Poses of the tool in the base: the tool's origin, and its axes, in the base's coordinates. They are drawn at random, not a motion.
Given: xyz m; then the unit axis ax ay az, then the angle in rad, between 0 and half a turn.
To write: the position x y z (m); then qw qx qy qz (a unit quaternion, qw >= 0). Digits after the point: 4 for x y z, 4 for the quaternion.
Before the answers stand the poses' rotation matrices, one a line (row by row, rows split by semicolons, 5 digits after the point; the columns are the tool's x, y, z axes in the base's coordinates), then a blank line. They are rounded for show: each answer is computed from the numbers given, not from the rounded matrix.
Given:
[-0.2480 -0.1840 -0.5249 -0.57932 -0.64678 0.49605 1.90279]
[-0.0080 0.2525 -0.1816 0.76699 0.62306 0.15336 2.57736]
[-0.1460 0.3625 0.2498 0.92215 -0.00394 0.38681 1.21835]
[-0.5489 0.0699 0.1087 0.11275 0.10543 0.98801 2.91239]
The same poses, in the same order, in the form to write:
0.11907 0.02785 -0.99250; 0.96578 0.22874 0.12228; 0.23043 -0.97309 0.00034
0.24037 0.79968 0.55021; 0.96370 -0.12876 -0.23387; -0.11617 0.58646 -0.80161
0.90202 -0.36541 0.22987; 0.36065 0.34520 -0.86647; 0.23727 0.86447 0.44317
-0.94875 -0.20101 0.24384; 0.24794 -0.95191 0.17999; 0.19593 0.23123 0.95297

[-0.2480 -0.1840 -0.5249 0.5805 -0.4717 -0.5266 0.4039]
[-0.0080 0.2525 -0.1816 0.2784 0.7367 0.5984 0.1473]
[-0.1460 0.3625 0.2498 0.8201 0.5276 -0.0023 0.2213]
[-0.5489 0.0699 0.1087 0.1144 0.1120 0.1047 0.9815]

